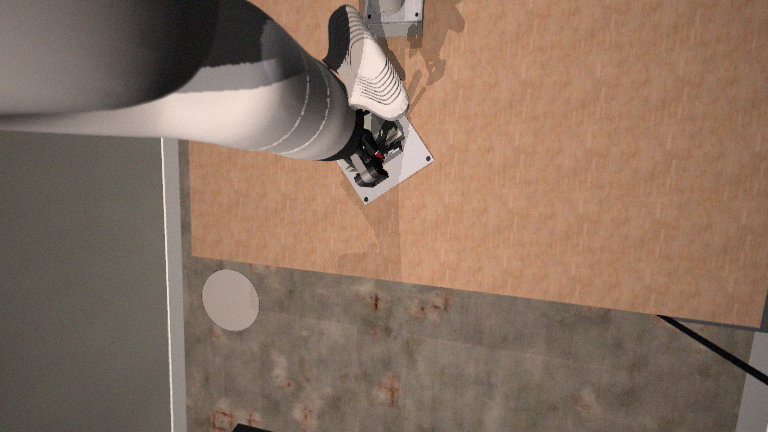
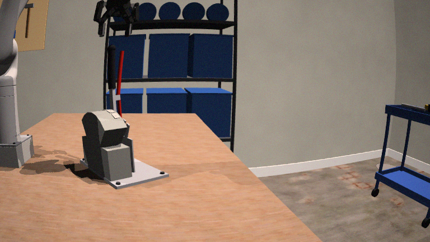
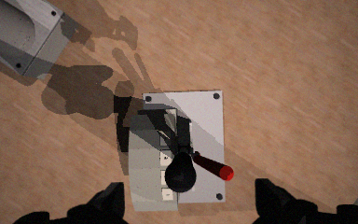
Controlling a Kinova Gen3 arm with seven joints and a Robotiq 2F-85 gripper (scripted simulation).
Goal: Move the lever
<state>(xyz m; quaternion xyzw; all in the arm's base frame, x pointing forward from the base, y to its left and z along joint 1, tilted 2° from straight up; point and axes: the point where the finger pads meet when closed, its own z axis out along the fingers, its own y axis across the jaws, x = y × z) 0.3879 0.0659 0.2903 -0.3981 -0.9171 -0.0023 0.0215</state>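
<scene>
My gripper is now 20 mm short of the red bar and 180 mm above it.
</scene>
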